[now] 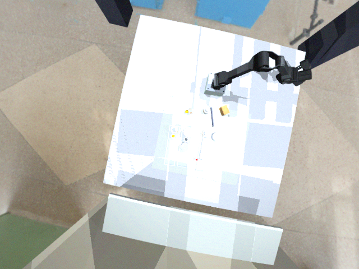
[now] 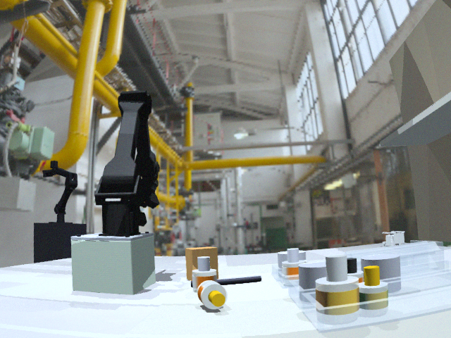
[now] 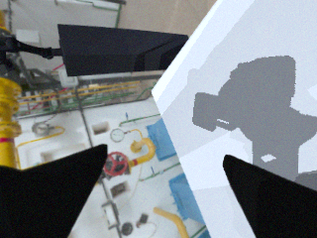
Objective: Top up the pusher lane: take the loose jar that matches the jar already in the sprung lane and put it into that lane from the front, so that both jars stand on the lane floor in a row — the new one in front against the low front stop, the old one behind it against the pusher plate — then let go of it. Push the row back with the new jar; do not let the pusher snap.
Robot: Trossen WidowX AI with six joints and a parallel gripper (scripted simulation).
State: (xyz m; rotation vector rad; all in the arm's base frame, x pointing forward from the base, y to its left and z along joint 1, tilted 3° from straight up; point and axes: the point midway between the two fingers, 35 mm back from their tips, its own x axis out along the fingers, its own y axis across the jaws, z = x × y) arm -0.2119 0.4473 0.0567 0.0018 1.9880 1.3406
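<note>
Right now my gripper tip is 440 mm short of the black rod, 410 mm to the left of it and 160 mm above it. Round my gripper tip: clear rack: 720 mm ahead, 440 mm to the right, 150 mm below; wooden block: 380 mm ahead, 350 mm to the right, 130 mm below.
</note>
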